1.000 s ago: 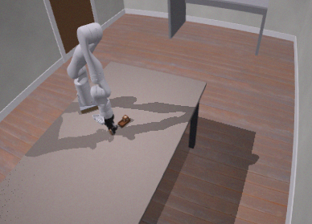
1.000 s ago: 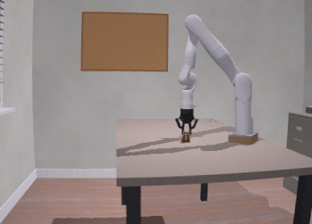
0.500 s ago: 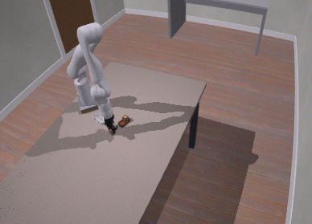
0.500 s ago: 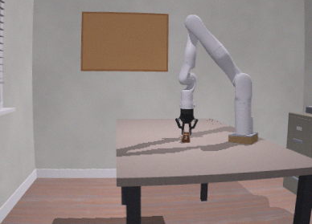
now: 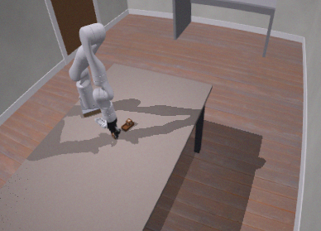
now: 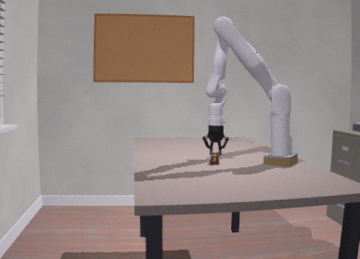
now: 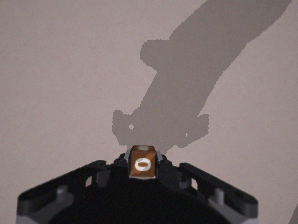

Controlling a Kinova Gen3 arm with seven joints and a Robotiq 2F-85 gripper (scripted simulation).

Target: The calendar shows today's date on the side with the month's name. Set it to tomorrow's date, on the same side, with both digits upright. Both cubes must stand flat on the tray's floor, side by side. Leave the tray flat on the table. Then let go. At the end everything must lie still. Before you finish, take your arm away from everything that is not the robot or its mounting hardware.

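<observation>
My hand is 6 cm short of the digit cube and 11 cm to the right of it. From my hand the other things lie so: brown number cube 1 cm below; then brown calendar tray 5 cm ahead, 10 cm to the left, 2 cm below.
</observation>
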